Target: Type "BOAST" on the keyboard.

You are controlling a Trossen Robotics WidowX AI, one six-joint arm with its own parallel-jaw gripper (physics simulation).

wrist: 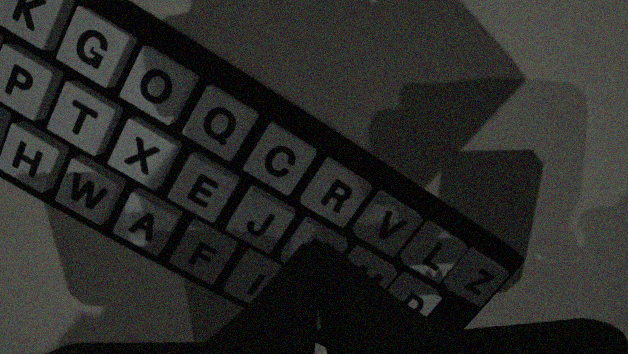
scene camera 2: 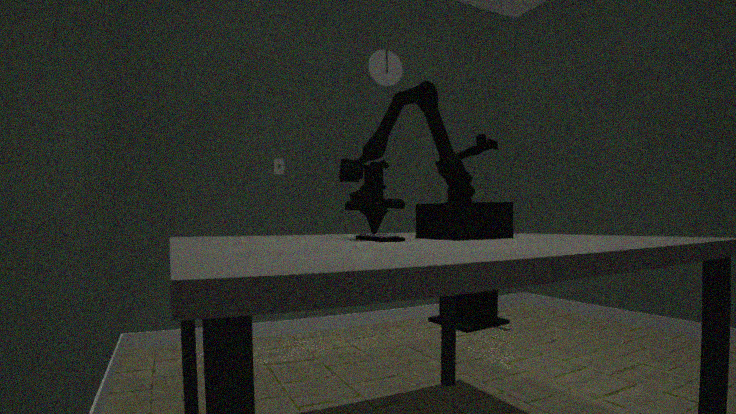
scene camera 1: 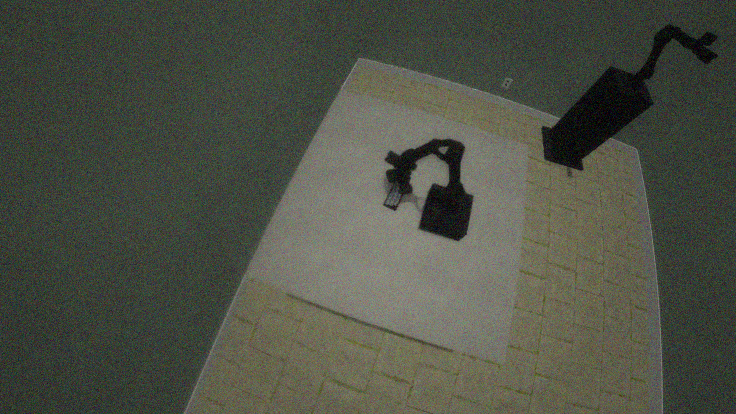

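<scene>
A dark keyboard with pale letter keys lies on the table, slanting in the wrist view. My gripper is shut with nothing between the fingers and points down at the keyboard. Its dark fingertips cover most of a key right of J in the middle row, whose letter is hidden. I cannot tell whether they touch it. The O key is in the upper row, the T key in the middle row and the A key in the lower row. The S key does not show in the wrist view.
The arm's dark box base stands on the pale table beside the keyboard. A second arm on a dark pedestal stands on the floor beyond the table. Shadows fall across the keys.
</scene>
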